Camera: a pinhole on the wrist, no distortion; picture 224 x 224 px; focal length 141.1 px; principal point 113.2 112.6 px. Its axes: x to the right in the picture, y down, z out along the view. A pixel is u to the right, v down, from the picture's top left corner.
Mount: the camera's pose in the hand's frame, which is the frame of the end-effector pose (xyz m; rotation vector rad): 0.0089 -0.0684 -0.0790 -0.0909 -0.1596 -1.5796
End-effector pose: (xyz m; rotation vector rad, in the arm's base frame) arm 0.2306 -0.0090 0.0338 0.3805 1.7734 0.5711
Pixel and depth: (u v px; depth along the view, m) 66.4 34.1 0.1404
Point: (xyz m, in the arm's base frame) 0.2976 -0.0392 0.0838
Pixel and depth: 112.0 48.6 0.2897
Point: 0.4607 -0.0596 0.0902
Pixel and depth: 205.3 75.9 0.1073
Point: 0.2770 -0.1149 -0.0213
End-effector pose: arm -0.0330 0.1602 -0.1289 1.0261 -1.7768 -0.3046
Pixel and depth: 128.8 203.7 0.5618
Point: -0.4825 -0.2522 -0.1593
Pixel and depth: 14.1 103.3 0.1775
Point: -0.1385 0.1980 -0.1170
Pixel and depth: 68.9 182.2 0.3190
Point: -0.2859 0.0358 -0.0826
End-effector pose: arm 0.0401 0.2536 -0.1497 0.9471 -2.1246 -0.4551
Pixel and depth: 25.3 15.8 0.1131
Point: 0.0490 0.3212 -0.1857
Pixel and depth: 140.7 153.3 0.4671
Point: -0.2772 0.1124 -0.4013
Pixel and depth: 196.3 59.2 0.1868
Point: 0.0519 0.2119 -0.3473
